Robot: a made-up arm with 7 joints.
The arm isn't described. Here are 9 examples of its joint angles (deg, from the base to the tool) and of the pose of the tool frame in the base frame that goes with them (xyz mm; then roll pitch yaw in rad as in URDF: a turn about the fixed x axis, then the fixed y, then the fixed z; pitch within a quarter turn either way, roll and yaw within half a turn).
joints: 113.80 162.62 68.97 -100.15 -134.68 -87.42 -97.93
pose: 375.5 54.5 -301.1 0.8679 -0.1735 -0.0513
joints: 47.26 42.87 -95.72 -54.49 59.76 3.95 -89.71
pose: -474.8 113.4 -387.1 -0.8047 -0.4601 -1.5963
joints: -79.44 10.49 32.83 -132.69 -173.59 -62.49 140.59
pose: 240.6 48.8 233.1 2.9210 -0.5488 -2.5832
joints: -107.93 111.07 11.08 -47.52 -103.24 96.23 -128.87
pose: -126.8 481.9 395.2 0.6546 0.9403 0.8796
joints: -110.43 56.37 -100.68 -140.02 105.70 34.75 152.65
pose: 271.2 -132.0 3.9 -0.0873 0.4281 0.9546
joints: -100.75 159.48 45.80 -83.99 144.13 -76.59 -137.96
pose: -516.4 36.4 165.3 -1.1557 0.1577 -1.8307
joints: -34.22 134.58 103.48 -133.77 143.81 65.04 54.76
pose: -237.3 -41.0 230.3 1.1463 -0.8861 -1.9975
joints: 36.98 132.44 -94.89 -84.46 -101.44 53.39 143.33
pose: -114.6 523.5 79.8 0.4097 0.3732 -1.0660
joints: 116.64 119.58 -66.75 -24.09 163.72 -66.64 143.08
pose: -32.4 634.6 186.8 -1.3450 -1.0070 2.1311
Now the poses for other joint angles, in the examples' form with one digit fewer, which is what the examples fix.
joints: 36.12 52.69 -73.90 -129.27 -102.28 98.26 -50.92
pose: -119 -26 -334 1.267 1.253 -1.399
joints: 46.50 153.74 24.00 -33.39 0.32 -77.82 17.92
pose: 465 307 344 0.688 0.286 -2.350
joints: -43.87 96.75 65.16 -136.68 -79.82 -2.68 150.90
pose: -60 121 289 2.223 0.531 -3.111
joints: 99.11 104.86 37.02 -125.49 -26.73 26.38 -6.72
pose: 126 304 -178 0.531 0.502 -2.047
